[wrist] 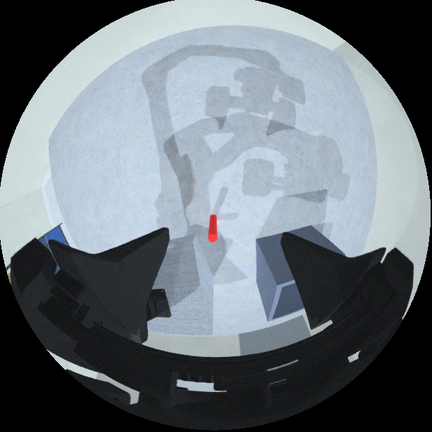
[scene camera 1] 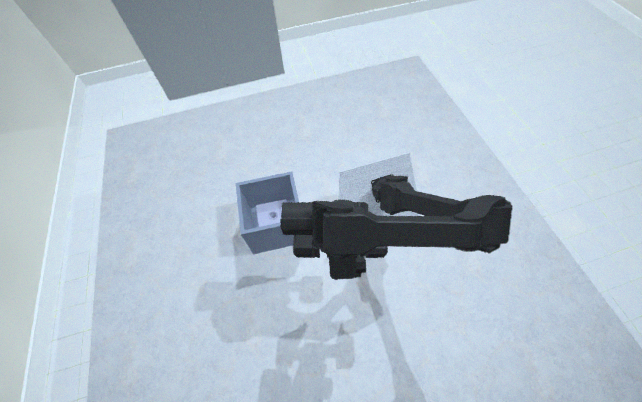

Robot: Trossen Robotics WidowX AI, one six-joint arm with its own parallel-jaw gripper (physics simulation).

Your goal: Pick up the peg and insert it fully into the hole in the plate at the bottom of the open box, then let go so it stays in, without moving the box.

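Where they show: arm's base at its link origin: [scene camera 1: 384,188].
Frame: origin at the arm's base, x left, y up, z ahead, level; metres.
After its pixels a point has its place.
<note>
The red peg [wrist: 213,228] stands upright on the mat in the wrist view; in scene camera 1 the arm hides it. My gripper [scene camera 1: 342,249] {y 0.052, x 0.159, z 0.192 m} [wrist: 227,236] is open and empty, high above the mat. In the wrist view the peg appears between the two spread fingertips, a little nearer the left one, with the fingers well above it. The open blue-grey box [scene camera 1: 267,241] {y -0.052, x 0.019, z 0.347 m} [wrist: 266,280] is left of the gripper in scene camera 1. On its bottom lies a white plate [scene camera 1: 263,208] {y -0.059, x -0.089, z 0.333 m} with a dark round hole [scene camera 1: 272,215] {y -0.073, x -0.066, z 0.315 m}. The right finger covers part of the box in the wrist view.
A pale textured block [scene camera 1: 356,180] {y 0.029, x -0.033, z 0.071 m} [wrist: 182,270] is beside the arm's base, right of the box in scene camera 1. A large grey block [scene camera 1: 215,50] [wrist: 275,337] is beyond the mat [scene camera 1: 160,160] {y -0.117, x -0.442, z 0.638 m}. Part of the arm overlaps the box's right edge in scene camera 1.
</note>
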